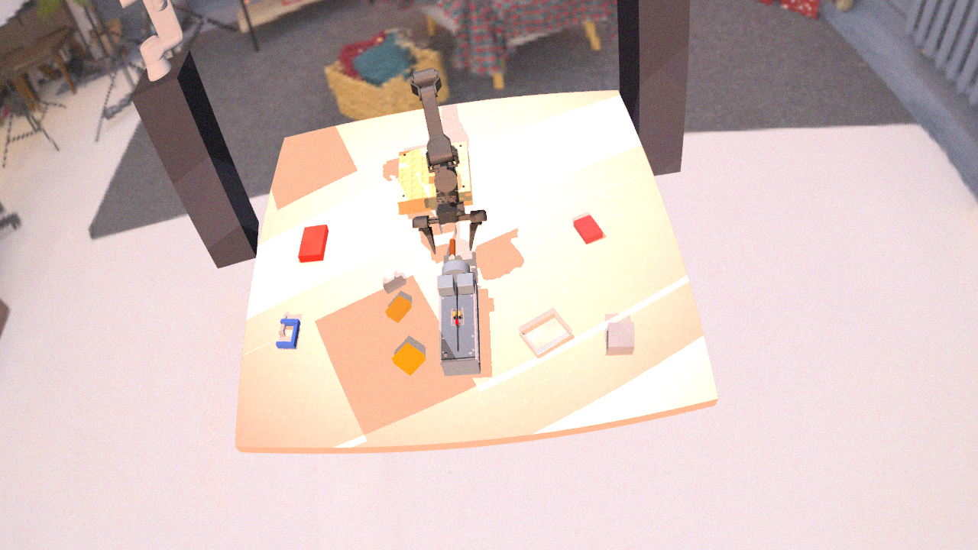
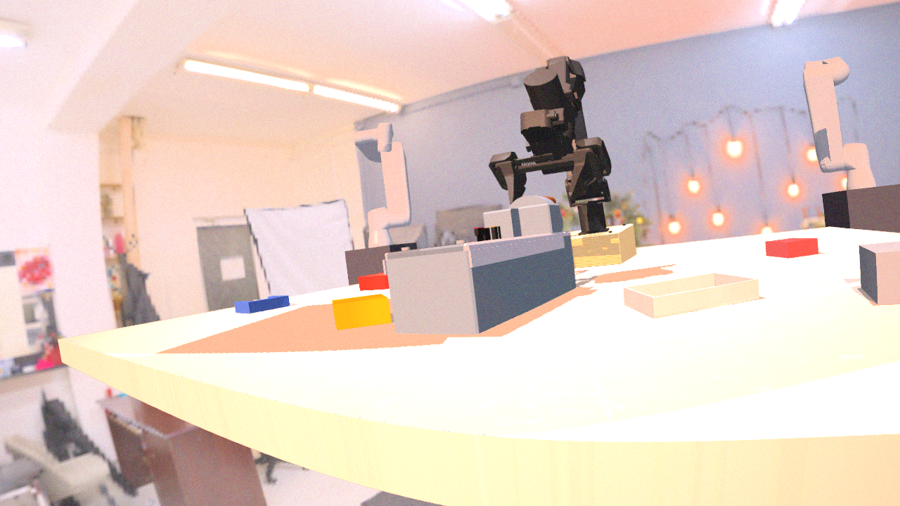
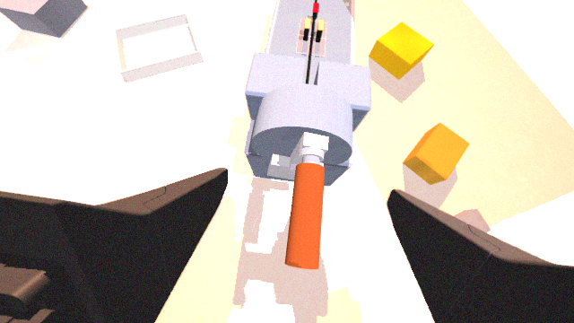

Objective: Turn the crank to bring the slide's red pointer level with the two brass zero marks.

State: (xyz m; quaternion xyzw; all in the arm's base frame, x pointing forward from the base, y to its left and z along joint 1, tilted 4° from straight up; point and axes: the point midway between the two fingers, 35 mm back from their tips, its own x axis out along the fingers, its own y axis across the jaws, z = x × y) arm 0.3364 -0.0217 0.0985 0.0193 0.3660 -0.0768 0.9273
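Right now my gripper tip is 10 mm past the orange crank handle. From my gripper tip the other things lie so: shallow white tray 230 mm ahead, 180 mm to the left, 110 mm below; red pointer 190 mm ahead, 40 mm below, 30 mm to the right; yellow cube 220 mm ahead, 170 mm to the right, 100 mm below.
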